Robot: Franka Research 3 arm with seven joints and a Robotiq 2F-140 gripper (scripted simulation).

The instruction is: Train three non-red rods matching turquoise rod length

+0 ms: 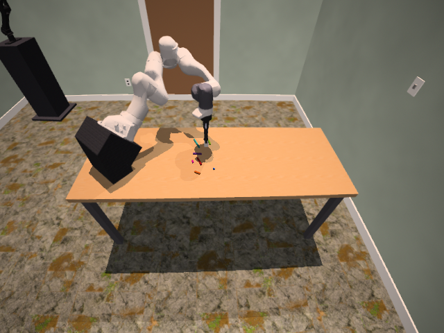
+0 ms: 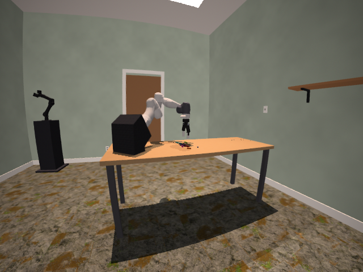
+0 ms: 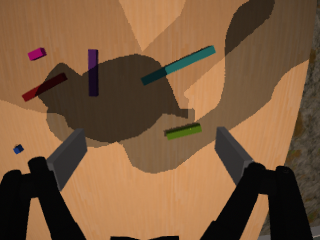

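The blue rod lies 210 mm to the right of my hand, 70 mm below it and 70 mm ahead of it. Also, from my hand: lime rod: 70 mm below, 50 mm to the left, 20 mm ahead; then purple rod: 80 mm to the right, 70 mm below, 60 mm behind; then turquoise rod: 70 mm below, 70 mm behind, 30 mm to the left.
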